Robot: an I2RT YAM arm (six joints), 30 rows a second.
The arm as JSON. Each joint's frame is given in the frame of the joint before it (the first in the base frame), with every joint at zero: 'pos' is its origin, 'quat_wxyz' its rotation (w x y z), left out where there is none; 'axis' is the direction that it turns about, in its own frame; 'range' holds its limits. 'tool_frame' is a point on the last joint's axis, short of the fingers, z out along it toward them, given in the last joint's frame.
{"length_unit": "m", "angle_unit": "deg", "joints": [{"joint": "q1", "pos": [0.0, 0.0, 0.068], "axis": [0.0, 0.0, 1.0], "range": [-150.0, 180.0]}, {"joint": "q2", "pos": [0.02, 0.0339, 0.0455], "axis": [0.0, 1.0, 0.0], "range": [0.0, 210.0]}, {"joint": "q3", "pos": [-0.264, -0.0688, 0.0], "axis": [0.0, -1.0, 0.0], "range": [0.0, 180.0]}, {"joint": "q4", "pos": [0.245, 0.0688, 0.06], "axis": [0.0, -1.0, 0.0], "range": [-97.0, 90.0]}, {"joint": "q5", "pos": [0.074, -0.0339, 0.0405], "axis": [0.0, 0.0, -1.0], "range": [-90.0, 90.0]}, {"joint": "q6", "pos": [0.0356, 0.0, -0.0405], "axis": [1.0, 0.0, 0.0], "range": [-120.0, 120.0]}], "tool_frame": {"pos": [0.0, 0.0, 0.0], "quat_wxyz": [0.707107, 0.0, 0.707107, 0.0]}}
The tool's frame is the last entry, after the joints.
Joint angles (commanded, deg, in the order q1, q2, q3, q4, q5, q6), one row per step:
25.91 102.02 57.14 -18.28 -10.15 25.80
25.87 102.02 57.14 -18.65 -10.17 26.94
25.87 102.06 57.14 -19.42 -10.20 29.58
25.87 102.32 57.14 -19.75 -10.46 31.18
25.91 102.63 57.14 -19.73 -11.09 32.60
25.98 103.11 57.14 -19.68 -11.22 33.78
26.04 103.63 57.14 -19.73 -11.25 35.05
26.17 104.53 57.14 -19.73 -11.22 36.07
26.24 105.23 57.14 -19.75 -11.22 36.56
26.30 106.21 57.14 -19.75 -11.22 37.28
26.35 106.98 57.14 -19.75 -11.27 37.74
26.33 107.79 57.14 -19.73 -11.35 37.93
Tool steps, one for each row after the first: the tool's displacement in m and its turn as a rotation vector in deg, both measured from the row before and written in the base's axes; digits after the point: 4 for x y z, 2 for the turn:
-0.0005 -0.0005 -0.0003 0.22 0.74 -1.03
-0.0012 -0.0005 -0.0009 0.49 1.66 -2.32
-0.0005 -0.0001 -0.0017 0.44 1.19 -1.31
-0.0001 0.0006 -0.0016 0.80 1.01 -0.96
0.0000 0.0006 -0.0026 0.25 0.85 -0.93
-0.0001 0.0004 -0.0029 0.12 0.97 -1.07
-0.0001 0.0008 -0.0050 -0.15 1.15 -0.80
-0.0001 0.0004 -0.0039 -0.19 0.81 -0.37
0.0000 0.0004 -0.0055 -0.26 1.12 -0.60
-0.0001 0.0003 -0.0043 -0.20 0.86 -0.35
0.0001 0.0000 -0.0045 -0.24 0.80 -0.17

